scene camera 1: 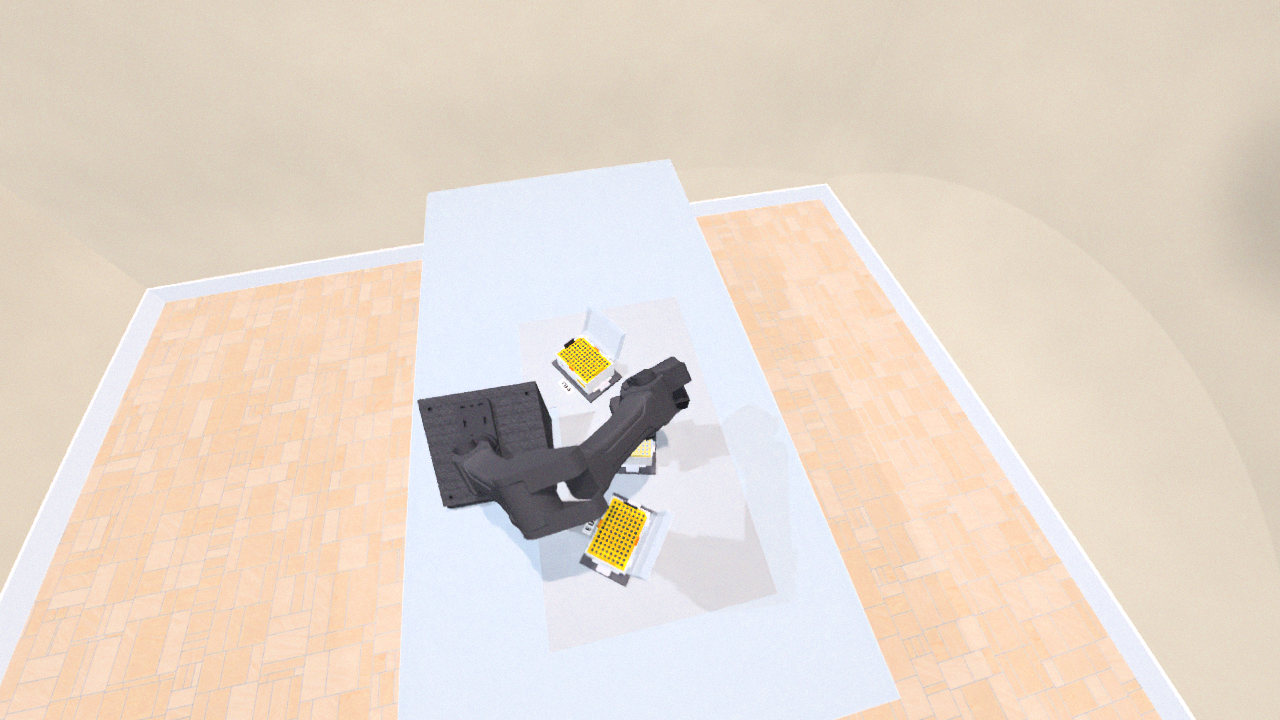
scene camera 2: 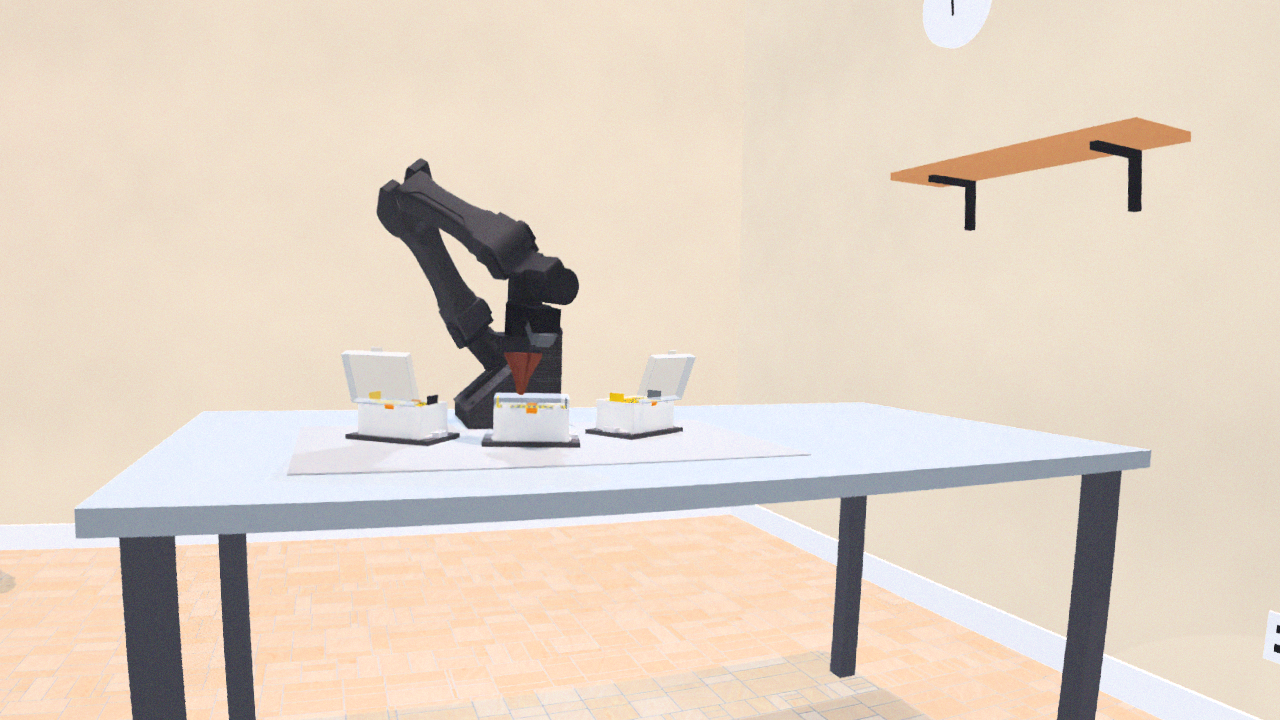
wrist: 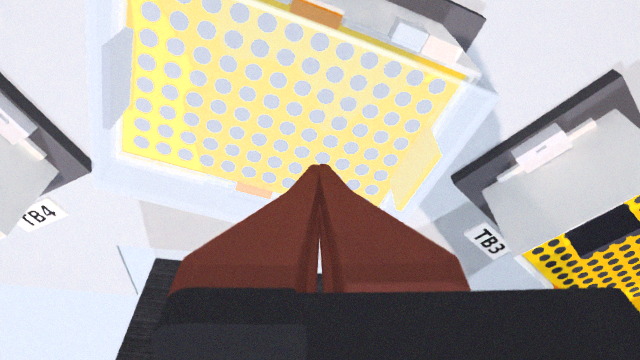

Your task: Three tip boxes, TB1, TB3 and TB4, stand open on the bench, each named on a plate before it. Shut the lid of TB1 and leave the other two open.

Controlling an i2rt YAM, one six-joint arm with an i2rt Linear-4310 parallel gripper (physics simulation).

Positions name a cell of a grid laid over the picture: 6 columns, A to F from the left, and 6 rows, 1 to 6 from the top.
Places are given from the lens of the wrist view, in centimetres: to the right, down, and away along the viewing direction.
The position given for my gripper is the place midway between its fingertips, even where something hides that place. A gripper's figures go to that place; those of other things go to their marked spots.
my gripper (wrist: C3): 0, 0, 13
pale mat (wrist: F2): 11, -6, 18
